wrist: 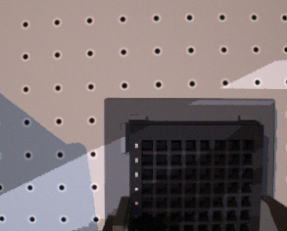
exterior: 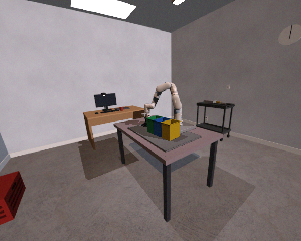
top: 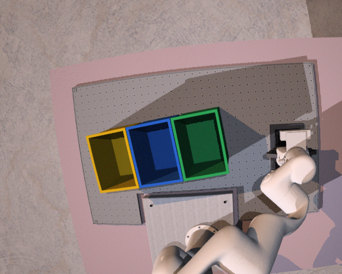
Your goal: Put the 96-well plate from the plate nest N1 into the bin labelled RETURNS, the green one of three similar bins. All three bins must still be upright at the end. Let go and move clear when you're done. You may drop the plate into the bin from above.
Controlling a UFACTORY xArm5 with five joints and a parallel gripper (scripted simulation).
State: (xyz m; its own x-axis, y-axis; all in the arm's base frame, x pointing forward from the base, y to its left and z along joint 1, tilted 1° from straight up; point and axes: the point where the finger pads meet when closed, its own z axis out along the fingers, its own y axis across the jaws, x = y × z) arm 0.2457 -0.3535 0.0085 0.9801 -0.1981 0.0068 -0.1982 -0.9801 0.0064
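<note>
My gripper is now 3 cm above the plate nest. Also, from my hand: blue bin 39 cm to the left, 11 cm ahead, 6 cm above; black 96-well plate 1 cm below; green bin 26 cm to the left, 11 cm ahead, 6 cm above.
</note>
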